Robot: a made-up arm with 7 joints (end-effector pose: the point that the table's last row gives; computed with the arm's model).
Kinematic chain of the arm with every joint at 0, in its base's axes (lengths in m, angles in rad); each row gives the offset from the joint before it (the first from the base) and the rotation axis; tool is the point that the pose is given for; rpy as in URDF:
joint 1: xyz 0 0 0.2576 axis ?
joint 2: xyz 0 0 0 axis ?
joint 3: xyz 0 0 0.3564 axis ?
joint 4: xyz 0.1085 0 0 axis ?
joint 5: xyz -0.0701 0 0.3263 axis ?
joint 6: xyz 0 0 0 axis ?
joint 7: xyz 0.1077 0 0 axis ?
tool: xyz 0 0 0 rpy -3.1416 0 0
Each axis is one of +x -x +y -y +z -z.
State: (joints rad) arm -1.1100 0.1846 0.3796 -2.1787 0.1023 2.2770 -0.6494
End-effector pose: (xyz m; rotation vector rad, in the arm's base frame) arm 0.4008 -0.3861 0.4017 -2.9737 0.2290 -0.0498
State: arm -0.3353 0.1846 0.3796 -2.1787 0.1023 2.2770 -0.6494
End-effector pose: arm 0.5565 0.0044 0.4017 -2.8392 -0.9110 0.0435
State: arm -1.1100 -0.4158 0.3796 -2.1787 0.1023 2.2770 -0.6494
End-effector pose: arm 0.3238 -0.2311 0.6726 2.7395 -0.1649 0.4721
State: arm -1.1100 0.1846 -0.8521 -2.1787 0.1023 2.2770 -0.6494
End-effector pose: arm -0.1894 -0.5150 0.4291 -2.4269 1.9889 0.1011
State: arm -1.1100 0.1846 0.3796 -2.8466 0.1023 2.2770 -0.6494
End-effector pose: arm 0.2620 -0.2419 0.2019 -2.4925 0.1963 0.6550
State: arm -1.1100 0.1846 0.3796 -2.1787 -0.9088 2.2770 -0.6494
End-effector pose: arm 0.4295 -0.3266 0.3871 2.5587 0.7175 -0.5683
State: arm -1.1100 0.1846 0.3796 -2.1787 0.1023 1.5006 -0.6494
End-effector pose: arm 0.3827 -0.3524 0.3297 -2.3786 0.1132 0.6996
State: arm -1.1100 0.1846 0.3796 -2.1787 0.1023 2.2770 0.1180
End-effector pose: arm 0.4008 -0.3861 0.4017 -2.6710 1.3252 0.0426
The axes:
joint 1: +z
joint 2: +y
joint 3: +z
joint 4: -y
joint 5: +z
joint 6: -y
joint 7: -z

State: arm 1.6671 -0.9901 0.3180 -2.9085 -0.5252 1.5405 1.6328
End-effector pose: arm -0.1016 0.1762 0.4482 2.6061 0.3319 1.1793
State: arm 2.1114 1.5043 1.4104 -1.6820 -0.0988 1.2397 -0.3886
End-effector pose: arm -0.6345 0.0263 0.1913 -1.1025 1.6521 -1.6782
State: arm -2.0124 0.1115 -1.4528 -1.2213 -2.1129 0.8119 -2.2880
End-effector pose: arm -0.4362 0.1437 0.8517 -0.2415 1.3594 0.2750
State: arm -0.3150 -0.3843 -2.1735 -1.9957 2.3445 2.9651 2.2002
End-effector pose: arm -0.4349 -0.1782 0.3397 1.8256 -0.8867 -0.2441
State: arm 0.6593 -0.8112 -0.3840 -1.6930 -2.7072 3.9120 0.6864
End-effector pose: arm 0.0642 -0.0817 0.7314 0.5257 1.7051 1.5159
